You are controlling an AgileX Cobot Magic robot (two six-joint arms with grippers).
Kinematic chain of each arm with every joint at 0, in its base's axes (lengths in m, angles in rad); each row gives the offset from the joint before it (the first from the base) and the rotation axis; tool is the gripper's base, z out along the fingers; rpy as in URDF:
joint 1: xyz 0 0 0.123 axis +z
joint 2: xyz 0 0 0 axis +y
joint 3: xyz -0.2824 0 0.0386 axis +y
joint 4: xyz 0.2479 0 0.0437 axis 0.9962 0 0.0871
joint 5: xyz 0 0 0 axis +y
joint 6: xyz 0.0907 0 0.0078 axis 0.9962 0 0.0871
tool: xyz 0 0 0 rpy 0 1.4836 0
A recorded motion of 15 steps. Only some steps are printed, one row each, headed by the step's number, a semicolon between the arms.
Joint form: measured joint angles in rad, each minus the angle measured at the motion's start. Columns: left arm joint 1, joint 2, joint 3, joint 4, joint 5, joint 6; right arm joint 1, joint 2, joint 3, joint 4, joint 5, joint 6.
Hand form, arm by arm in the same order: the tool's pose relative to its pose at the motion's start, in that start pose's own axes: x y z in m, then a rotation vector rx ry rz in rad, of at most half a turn. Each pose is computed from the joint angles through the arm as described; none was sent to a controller.
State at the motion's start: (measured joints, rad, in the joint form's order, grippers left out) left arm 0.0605 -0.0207 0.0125 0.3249 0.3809 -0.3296; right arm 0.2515 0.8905 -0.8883 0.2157 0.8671 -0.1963
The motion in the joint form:
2: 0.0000 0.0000 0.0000 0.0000 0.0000 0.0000; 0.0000 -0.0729 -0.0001 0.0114 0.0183 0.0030
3: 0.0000 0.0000 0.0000 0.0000 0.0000 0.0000; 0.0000 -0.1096 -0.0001 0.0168 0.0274 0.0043
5: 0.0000 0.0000 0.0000 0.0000 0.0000 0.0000; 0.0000 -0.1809 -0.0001 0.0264 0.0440 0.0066
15: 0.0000 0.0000 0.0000 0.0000 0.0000 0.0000; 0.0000 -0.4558 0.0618 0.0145 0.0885 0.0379
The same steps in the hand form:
2: 0.0000 0.0000 0.0000 0.0000 0.0000 0.0000; 0.0048 0.0045 -0.0196 -0.0084 -0.0556 -0.0020
3: 0.0000 0.0000 0.0000 0.0000 0.0000 0.0000; 0.0077 0.0068 -0.0293 -0.0126 -0.0836 -0.0038
5: 0.0000 0.0000 0.0000 0.0000 0.0000 0.0000; 0.0144 0.0111 -0.0478 -0.0201 -0.1387 -0.0087
15: 0.0000 0.0000 0.0000 0.0000 0.0000 0.0000; 0.0595 0.0213 -0.0960 -0.0113 -0.3025 -0.0223

